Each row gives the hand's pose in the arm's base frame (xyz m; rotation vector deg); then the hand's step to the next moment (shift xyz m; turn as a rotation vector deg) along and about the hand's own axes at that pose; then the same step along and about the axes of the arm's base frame.
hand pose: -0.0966 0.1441 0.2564 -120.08 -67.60 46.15
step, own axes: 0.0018 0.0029 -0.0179 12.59 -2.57 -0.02
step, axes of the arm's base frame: 0.0156 -0.0033 0.0089 3.99 12.19 -0.78
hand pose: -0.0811 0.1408 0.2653 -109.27 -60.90 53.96
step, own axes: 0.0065 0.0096 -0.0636 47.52 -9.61 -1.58
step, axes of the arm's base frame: 0.0603 -0.0137 0.0189 16.38 45.60 -2.33
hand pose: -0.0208 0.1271 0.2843 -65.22 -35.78 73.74
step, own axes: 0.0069 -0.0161 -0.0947 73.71 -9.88 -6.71
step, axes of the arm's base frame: 0.0916 -0.0202 -0.0217 27.09 68.90 -9.72
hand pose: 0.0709 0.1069 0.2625 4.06 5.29 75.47
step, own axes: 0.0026 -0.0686 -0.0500 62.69 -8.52 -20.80
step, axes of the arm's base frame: 0.0613 -0.0146 -0.0569 21.51 58.57 -23.29
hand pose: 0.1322 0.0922 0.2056 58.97 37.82 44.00
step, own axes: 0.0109 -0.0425 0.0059 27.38 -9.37 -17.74
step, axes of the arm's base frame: 0.0212 -0.0072 -0.0382 3.97 28.12 -18.59
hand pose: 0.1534 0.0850 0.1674 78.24 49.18 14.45
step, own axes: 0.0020 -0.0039 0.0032 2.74 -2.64 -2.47
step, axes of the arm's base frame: 0.0023 -0.0021 -0.0045 -0.59 2.94 -3.40
